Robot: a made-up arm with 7 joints. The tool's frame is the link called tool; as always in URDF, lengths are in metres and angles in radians. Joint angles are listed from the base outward. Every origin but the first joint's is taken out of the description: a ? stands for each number. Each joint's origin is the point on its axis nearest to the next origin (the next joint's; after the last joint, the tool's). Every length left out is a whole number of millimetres.
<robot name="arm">
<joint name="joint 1" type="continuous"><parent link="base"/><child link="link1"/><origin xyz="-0.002 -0.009 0.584" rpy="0 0 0"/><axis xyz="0 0 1"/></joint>
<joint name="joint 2" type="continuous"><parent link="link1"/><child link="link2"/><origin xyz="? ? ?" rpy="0 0 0"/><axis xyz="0 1 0"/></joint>
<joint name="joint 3" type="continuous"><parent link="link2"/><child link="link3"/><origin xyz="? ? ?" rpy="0 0 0"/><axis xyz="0 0 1"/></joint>
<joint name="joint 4" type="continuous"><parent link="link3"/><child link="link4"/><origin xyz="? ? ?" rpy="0 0 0"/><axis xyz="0 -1 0"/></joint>
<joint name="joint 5" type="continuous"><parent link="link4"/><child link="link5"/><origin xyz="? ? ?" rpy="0 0 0"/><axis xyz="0 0 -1"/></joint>
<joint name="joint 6" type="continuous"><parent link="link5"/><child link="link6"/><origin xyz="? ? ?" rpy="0 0 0"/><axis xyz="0 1 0"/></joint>
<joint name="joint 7" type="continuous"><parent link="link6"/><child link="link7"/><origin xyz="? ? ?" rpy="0 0 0"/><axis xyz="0 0 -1"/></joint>
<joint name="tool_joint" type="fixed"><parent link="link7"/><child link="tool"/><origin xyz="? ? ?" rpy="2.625 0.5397 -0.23"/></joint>
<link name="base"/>
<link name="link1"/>
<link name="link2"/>
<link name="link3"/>
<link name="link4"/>
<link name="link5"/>
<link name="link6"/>
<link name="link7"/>
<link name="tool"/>
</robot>
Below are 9 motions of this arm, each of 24 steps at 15 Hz.
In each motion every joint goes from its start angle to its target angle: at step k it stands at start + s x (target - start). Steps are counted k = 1, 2, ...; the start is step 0. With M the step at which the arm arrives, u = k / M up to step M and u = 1 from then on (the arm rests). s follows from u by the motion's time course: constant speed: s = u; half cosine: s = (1 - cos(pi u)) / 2; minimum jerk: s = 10 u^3 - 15 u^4 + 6 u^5.
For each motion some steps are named. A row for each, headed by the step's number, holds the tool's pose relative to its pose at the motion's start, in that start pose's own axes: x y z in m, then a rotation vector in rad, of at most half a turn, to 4 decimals.
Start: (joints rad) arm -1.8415 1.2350 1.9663 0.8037 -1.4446 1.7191 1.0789
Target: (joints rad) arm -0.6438 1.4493 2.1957 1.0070 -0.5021 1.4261 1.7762
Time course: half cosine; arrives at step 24
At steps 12, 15, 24:
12: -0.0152 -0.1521 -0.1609 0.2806 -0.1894 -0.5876
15: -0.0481 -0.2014 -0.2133 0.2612 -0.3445 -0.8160
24: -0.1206 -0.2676 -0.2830 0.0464 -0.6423 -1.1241

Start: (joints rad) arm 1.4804 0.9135 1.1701 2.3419 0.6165 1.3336 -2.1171
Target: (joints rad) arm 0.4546 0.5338 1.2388 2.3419 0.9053 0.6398 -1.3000
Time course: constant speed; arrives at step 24
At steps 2, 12, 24:
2: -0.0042 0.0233 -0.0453 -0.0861 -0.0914 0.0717
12: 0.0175 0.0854 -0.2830 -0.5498 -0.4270 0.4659
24: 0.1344 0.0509 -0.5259 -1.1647 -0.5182 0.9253

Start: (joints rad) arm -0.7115 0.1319 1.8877 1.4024 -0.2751 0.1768 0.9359
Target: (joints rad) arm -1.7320 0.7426 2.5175 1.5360 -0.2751 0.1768 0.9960
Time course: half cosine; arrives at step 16
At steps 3, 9, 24:
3: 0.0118 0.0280 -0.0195 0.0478 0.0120 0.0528
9: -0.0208 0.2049 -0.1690 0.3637 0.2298 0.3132
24: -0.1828 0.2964 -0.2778 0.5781 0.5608 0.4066

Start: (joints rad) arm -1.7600 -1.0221 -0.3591 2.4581 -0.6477 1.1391 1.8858
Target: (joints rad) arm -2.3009 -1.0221 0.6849 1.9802 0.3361 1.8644 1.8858
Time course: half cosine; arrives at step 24
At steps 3, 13, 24:
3: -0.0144 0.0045 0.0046 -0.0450 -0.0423 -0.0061
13: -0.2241 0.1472 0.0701 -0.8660 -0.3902 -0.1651
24: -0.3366 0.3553 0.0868 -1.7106 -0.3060 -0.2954

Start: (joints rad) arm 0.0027 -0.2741 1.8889 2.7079 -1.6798 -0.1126 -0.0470
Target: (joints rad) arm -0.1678 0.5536 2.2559 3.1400 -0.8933 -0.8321 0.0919
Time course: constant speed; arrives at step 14
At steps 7, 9, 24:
7: -0.2127 0.1686 0.0705 -0.1938 -0.2174 0.7093
9: -0.2837 0.2210 0.0622 -0.3355 -0.2303 0.8932
24: -0.4524 0.3380 -0.0244 -0.8289 -0.1372 1.2494

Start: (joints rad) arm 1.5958 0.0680 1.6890 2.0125 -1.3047 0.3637 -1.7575
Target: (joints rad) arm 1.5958 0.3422 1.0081 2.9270 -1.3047 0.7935 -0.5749
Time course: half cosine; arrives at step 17
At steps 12, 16, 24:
12: -0.1833 -0.2281 -0.0445 0.6998 -1.3559 0.1562
16: -0.2247 -0.2555 -0.0757 0.6672 -1.7078 0.1898
24: -0.2264 -0.2565 -0.0772 0.6635 -1.7232 0.1915

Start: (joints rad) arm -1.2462 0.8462 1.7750 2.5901 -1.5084 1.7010 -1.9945
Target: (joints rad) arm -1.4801 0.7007 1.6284 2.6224 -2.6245 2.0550 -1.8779
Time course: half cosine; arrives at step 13
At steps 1, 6, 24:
1: -0.0027 -0.0020 0.0002 0.0113 -0.0176 -0.0084
6: -0.0917 -0.0581 -0.0148 0.3643 -0.5448 -0.2153
24: -0.2052 -0.1107 -0.1009 0.8542 -1.2816 -0.3831

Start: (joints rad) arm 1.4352 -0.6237 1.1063 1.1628 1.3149 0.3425 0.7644
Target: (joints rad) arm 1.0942 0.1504 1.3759 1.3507 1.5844 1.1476 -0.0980
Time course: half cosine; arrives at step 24
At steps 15, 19, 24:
15: 0.1917 -0.0402 -0.0216 -0.1717 -0.6640 -0.2174
19: 0.2345 -0.0379 -0.0491 -0.0607 -0.8377 -0.3862
24: 0.2546 -0.0341 -0.0676 0.0226 -0.9069 -0.4852

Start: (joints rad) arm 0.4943 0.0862 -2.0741 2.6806 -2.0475 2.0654 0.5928
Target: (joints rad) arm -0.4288 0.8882 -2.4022 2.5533 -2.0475 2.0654 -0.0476
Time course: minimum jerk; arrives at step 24
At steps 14, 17, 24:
14: -0.1235 0.2390 -0.0570 -0.4511 0.2317 0.6137
17: -0.2178 0.2684 -0.0787 -0.6013 0.2692 0.7918
24: -0.3022 0.2712 -0.0912 -0.7169 0.2876 0.9302

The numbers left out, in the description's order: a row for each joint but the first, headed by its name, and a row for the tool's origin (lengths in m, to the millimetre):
joint 2: 0.023 -0.044 0
joint 3: 0.029 0 0.421
joint 4: 0.085 0.004 0
joint 5: 0.059 0 -0.133
joint 6: 0 0.014 0
joint 7: 0.079 0 -0.084
tool: 0.013 0.015 0

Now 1 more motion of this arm.
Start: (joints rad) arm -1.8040 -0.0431 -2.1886 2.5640 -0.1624 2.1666 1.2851
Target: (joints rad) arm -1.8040 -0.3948 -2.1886 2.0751 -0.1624 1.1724 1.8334
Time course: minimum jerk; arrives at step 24
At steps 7, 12, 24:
7: 0.0251 -0.0246 -0.0124 0.0805 -0.0524 0.0309
12: 0.0849 -0.0788 -0.0293 0.2604 -0.1916 0.1025
24: 0.1729 -0.1484 -0.0262 0.5058 -0.4388 0.2128

